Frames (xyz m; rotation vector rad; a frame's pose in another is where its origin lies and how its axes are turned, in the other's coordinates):
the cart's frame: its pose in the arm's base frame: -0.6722 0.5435 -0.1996 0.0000 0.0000 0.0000
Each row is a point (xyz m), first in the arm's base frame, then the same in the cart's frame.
Working: the arm's base frame: its pose in the cart's frame: 0.6722 -0.5435 0.1996 0.0000 0.0000 0.0000

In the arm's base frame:
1: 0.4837 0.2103 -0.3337
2: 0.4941 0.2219 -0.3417
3: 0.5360 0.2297 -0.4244
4: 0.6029 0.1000 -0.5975
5: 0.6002 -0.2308 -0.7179
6: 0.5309 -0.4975 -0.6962
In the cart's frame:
1: 1.1559 -0.3332 -0.1341
2: 1.1663 -0.3216 -0.1421
3: 1.2082 -0.3138 -0.2248
4: 1.2751 -0.4435 -0.3979
5: 1.2724 -0.7743 -0.5183
6: 1.2031 -1.0410 -0.4966

